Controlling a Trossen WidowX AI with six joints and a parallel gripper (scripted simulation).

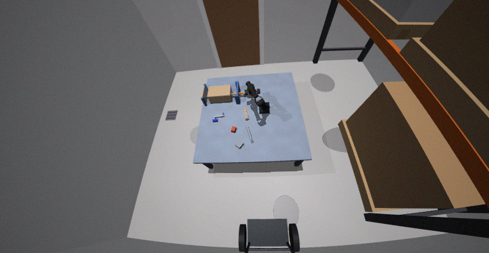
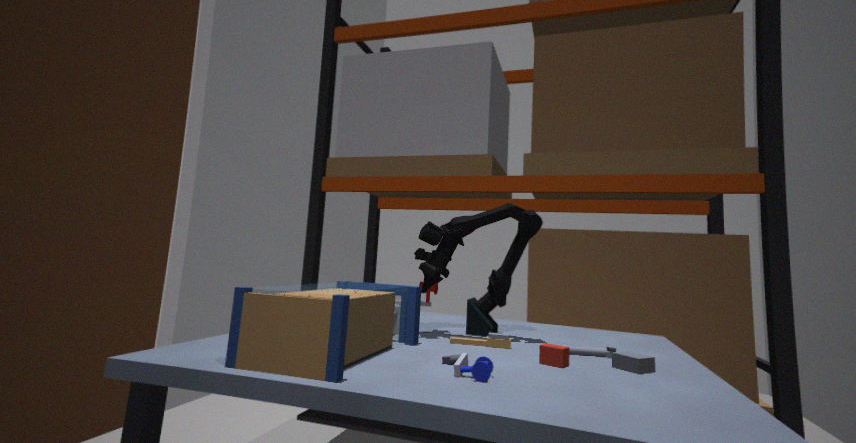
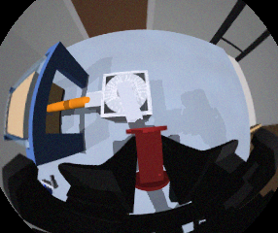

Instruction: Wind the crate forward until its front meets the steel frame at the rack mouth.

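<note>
My gripper tip is 10 mm short of the winch handle, 20 mm to the left of it and 30 mm above it. From my gripper tip the other things lie so: blue frame 180 mm ahead, 90 mm to the right, 30 mm below; then red knob 20 mm to the left; then grey winch 10 mm ahead, 90 mm to the right, 100 mm below.
</note>
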